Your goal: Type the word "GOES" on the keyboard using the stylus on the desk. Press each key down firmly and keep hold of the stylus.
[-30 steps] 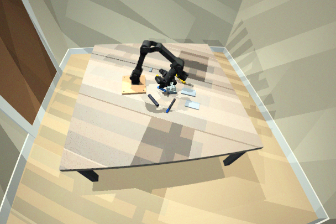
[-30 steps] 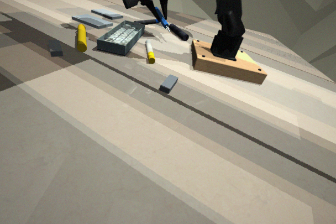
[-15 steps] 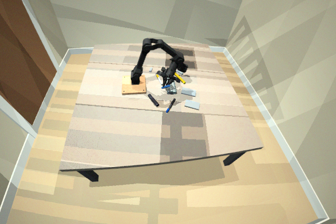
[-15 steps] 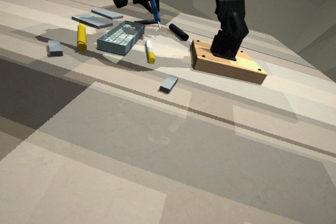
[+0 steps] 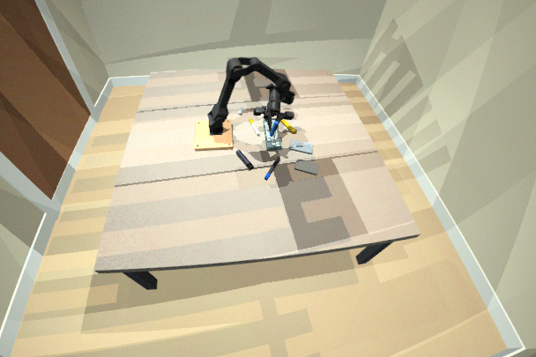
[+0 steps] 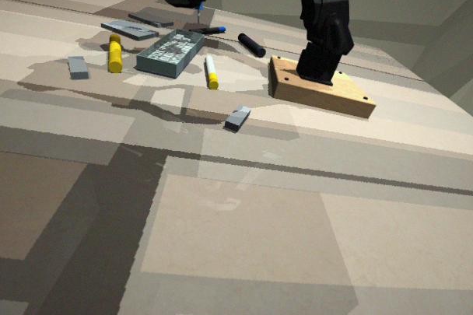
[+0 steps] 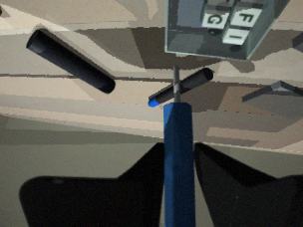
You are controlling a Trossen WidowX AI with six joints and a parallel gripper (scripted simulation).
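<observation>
My gripper tip is 160 mm to the right of the white marker, 100 mm above it and 70 mm past it. The rest, counted from my gripper tip: stylus tip: 50 mm below, 10 mm to the left, 10 mm behind; then dark cylinder: 140 mm behind, 100 mm below, 80 mm to the right; then blue stylus: 10 mm below.
</observation>
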